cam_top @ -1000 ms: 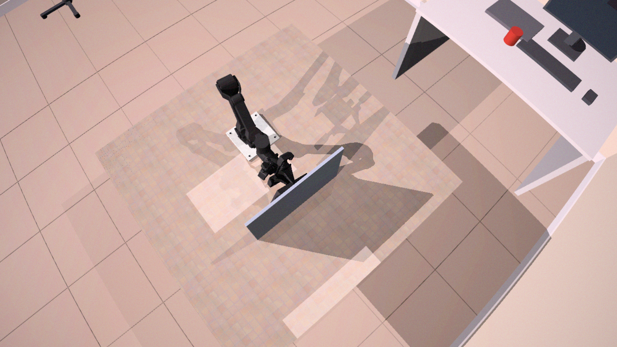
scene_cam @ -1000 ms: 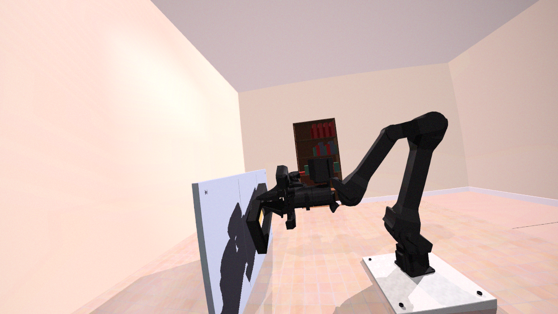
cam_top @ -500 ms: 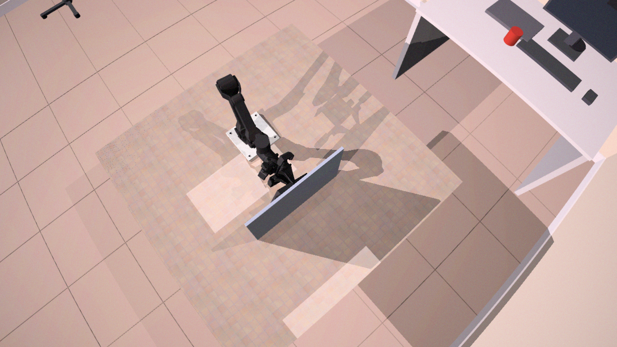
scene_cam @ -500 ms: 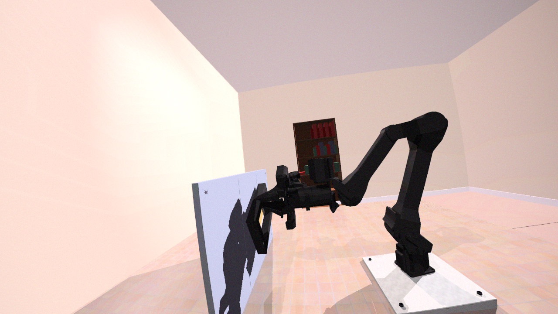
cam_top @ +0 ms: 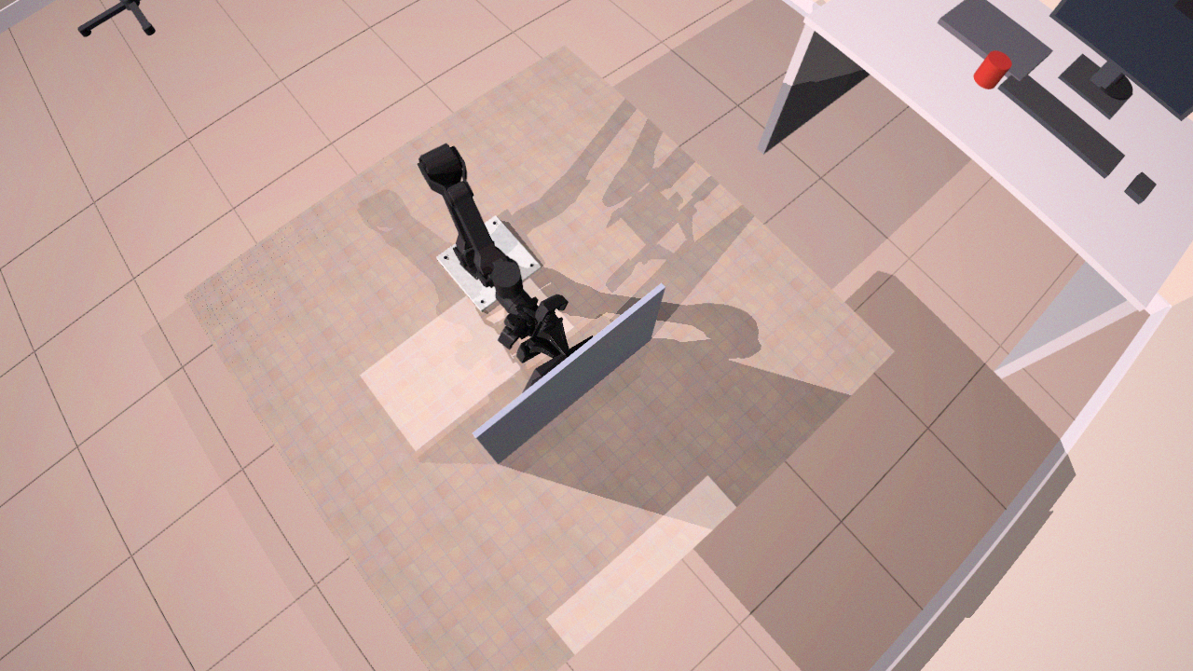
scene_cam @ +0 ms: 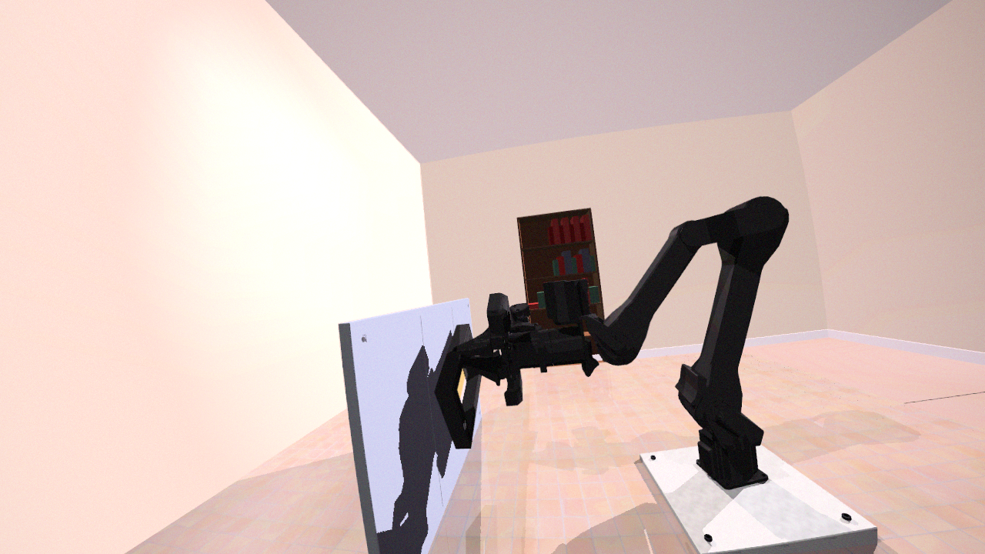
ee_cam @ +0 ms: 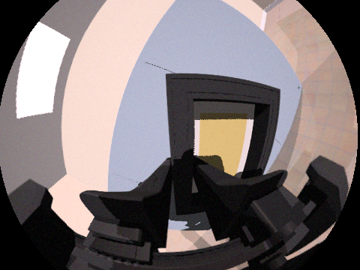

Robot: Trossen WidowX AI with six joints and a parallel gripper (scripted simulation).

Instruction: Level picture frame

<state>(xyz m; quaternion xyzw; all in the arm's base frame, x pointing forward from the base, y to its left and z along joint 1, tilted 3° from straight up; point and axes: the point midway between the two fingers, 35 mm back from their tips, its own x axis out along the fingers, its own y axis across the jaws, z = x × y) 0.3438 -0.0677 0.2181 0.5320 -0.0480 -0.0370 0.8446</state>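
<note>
Right now my gripper tip is 20 mm to the left of the picture frame and 50 mm above it. The rest, counted from my gripper tip: wall panel 20 mm ahead, 10 mm to the right, 60 mm below.
</note>
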